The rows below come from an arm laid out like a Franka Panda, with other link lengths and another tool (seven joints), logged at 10 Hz.
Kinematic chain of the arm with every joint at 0, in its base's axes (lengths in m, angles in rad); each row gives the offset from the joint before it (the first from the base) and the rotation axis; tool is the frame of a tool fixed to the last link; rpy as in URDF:
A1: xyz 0 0 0.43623 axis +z
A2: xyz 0 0 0 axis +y
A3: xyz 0 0 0.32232 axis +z
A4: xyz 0.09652 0 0 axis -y
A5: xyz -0.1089 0 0.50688 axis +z
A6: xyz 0 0 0 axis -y
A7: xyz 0.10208 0 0 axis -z
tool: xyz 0.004 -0.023 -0.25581 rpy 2.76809 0 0.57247
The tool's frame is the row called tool.
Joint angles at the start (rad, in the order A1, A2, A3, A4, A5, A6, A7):
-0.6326 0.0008 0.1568 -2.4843 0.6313 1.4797 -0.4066
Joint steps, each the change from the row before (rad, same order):
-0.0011 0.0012 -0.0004 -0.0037 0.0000 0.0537 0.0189
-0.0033 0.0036 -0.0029 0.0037 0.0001 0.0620 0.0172
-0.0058 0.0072 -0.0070 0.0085 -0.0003 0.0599 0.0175
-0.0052 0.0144 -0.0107 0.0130 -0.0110 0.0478 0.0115
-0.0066 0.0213 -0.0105 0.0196 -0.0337 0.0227 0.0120
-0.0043 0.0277 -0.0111 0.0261 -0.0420 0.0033 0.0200
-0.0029 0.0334 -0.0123 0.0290 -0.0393 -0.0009 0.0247
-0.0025 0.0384 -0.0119 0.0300 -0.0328 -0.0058 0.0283
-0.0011 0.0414 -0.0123 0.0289 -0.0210 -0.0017 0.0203
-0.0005 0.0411 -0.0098 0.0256 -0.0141 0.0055 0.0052
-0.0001 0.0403 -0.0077 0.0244 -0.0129 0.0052 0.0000
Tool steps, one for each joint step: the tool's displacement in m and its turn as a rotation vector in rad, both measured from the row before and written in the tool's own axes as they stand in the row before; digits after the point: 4 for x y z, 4 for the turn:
0.0056 0.0131 0.0000 -0.0405 0.0195 0.0316
0.0086 0.0170 -0.0043 -0.0491 0.0315 0.0336
0.0087 0.0194 -0.0065 -0.0463 0.0354 0.0384
0.0058 0.0204 -0.0050 -0.0399 0.0236 0.0298
-0.0005 0.0197 -0.0033 -0.0328 -0.0055 0.0162
-0.0032 0.0173 -0.0018 -0.0228 -0.0255 0.0142
-0.0032 0.0170 0.0001 -0.0165 -0.0299 0.0195
-0.0030 0.0153 0.0027 -0.0067 -0.0335 0.0248
-0.0005 0.0143 0.0051 -0.0003 -0.0246 0.0232
0.0019 0.0132 0.0071 -0.0002 -0.0141 0.0115
0.0023 0.0118 0.0081 0.0002 -0.0131 0.0049

